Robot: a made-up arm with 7 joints. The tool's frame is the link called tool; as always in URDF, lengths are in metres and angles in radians. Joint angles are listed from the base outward.
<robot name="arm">
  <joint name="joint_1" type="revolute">
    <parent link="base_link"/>
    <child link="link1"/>
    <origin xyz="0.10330 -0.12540 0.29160" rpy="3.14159 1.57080 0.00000"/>
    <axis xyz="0 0 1"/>
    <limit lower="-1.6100" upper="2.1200"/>
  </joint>
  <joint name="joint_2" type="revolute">
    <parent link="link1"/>
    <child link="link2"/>
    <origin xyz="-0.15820 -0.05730 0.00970" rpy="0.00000 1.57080 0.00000"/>
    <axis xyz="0 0 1"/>
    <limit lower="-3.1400" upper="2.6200"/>
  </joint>
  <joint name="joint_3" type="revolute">
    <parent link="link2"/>
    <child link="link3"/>
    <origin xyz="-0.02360 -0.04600 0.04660" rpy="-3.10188 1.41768 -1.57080"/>
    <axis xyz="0 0 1"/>
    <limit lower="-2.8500" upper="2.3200"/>
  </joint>
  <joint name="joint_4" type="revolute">
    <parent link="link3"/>
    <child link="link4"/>
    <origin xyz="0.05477 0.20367 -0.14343" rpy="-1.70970 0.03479 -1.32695"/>
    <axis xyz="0 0 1"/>
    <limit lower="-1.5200" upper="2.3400"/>
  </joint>
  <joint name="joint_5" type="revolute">
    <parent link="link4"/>
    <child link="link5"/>
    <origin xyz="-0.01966 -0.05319 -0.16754" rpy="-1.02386 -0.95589 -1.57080"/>
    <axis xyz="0 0 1"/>
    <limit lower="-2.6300" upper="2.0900"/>
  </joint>
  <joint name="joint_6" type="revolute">
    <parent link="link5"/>
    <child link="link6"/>
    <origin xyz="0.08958 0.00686 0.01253" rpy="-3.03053 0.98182 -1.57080"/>
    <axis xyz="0 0 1"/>
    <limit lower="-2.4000" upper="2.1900"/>
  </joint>
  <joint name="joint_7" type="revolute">
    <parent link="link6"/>
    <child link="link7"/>
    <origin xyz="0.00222 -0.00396 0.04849" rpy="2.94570 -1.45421 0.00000"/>
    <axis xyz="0 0 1"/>
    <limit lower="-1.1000" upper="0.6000"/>
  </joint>
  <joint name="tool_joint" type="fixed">
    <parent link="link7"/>
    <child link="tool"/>
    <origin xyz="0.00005 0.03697 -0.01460" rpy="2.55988 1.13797 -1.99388"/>
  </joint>
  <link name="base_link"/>
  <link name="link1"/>
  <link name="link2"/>
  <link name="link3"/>
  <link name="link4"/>
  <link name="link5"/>
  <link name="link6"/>
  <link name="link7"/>
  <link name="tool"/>
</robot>
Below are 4 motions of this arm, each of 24 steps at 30 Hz.
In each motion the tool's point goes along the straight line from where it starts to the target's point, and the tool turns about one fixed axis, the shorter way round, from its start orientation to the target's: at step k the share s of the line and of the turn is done. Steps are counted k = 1, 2, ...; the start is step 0. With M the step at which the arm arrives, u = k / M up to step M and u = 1 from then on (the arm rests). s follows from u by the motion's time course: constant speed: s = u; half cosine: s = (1 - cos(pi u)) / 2; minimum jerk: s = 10 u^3 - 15 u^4 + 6 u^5.
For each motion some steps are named. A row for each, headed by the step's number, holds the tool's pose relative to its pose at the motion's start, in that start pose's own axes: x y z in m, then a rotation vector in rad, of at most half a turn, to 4 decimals.
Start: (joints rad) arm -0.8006 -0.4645 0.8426 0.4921 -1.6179 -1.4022 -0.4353
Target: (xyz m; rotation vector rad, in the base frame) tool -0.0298 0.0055 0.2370 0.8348 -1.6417 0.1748
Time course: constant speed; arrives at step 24
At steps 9, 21, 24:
9: 0.0191 -0.0007 -0.0318 0.1357 -0.4221 0.2328
21: 0.0445 -0.0016 -0.0742 0.3166 -0.9848 0.5432
24: 0.0509 -0.0018 -0.0848 0.3618 -1.1255 0.6208

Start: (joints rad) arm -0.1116 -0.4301 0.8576 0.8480 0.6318 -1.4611 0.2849
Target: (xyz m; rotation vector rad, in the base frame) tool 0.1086 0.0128 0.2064 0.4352 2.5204 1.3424
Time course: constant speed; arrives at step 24
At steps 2, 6, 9, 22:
2: 0.0102 -0.0037 0.0003 0.0630 -0.0293 0.1383
6: 0.0307 -0.0110 0.0009 0.1889 -0.0879 0.4149
9: 0.0460 -0.0165 0.0014 0.2833 -0.1319 0.6224
22: 0.1124 -0.0403 0.0034 0.6925 -0.3224 1.5213

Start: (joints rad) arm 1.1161 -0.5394 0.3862 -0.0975 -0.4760 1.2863 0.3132
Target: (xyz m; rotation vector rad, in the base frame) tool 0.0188 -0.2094 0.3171 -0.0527 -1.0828 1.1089
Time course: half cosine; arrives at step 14
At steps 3, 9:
3: -0.0071 -0.0027 -0.0196 0.0826 -0.0125 -0.0325
9: -0.0469 -0.0175 -0.1290 0.5427 -0.0824 -0.2135

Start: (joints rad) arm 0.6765 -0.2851 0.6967 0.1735 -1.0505 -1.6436 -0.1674
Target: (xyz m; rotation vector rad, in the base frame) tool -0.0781 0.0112 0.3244 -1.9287 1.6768 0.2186
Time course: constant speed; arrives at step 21
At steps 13, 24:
13: -0.0396 -0.0045 0.0710 -0.8591 0.4485 0.2281
24: -0.0639 -0.0073 0.1148 -1.3878 0.7245 0.3685

